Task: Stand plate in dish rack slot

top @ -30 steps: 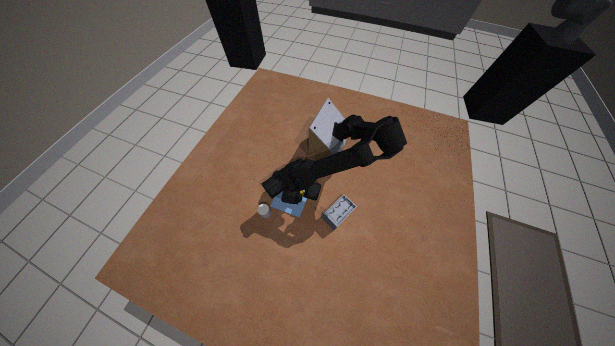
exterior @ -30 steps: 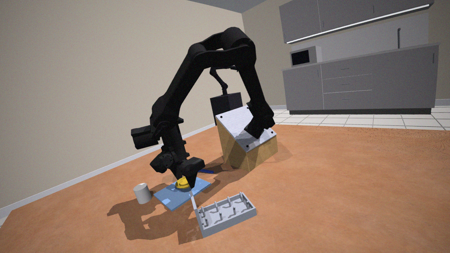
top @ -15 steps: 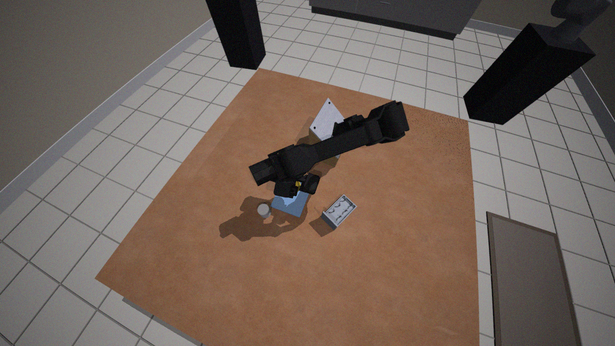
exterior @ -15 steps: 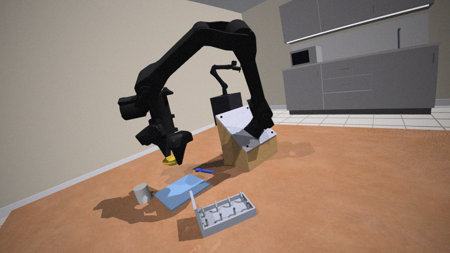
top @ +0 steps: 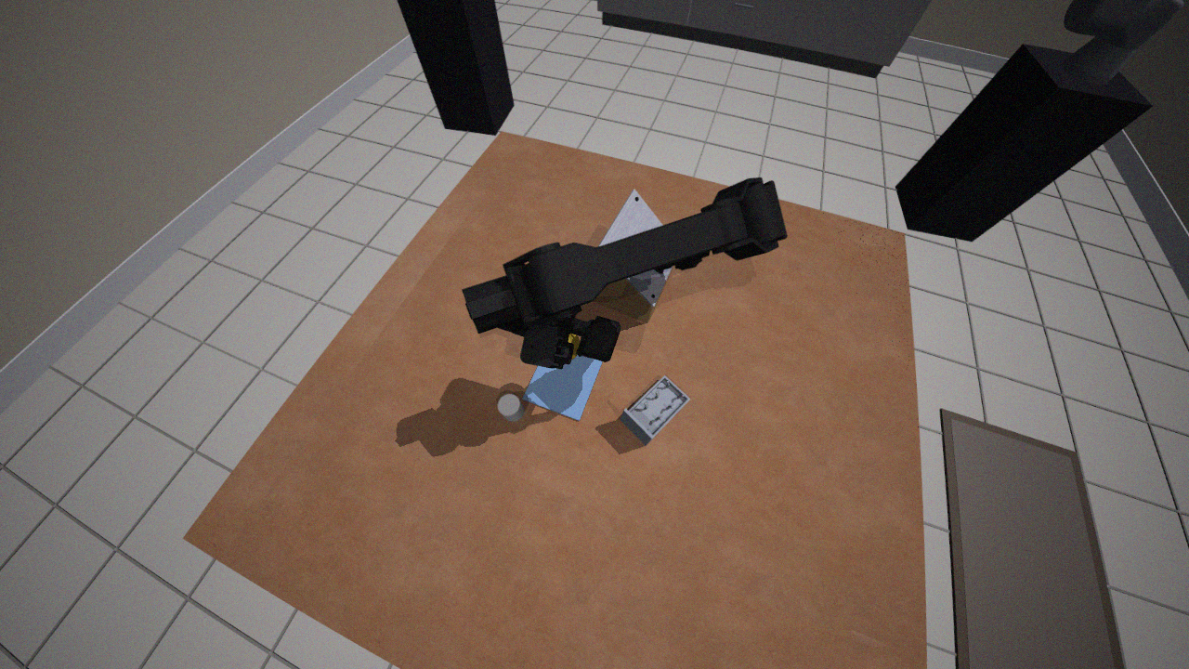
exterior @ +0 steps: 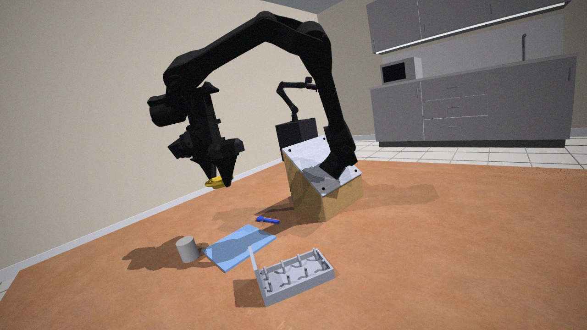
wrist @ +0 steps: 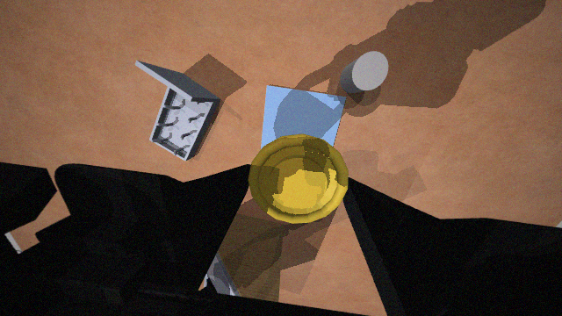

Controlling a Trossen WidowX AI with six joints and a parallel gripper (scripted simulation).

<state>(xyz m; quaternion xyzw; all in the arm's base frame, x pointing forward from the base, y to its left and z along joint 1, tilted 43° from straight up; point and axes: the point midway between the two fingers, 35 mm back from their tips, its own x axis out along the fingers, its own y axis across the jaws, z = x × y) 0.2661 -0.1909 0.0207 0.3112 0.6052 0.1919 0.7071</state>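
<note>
The grey dish rack lies 200 mm to the left of my gripper tip, 150 mm below it and 20 mm ahead of it. Also, from my gripper tip: light blue mat: 170 mm below, 10 mm to the right; then cup: 150 mm below, 90 mm to the right, 90 mm ahead; then yellow plate: 10 mm above.
</note>
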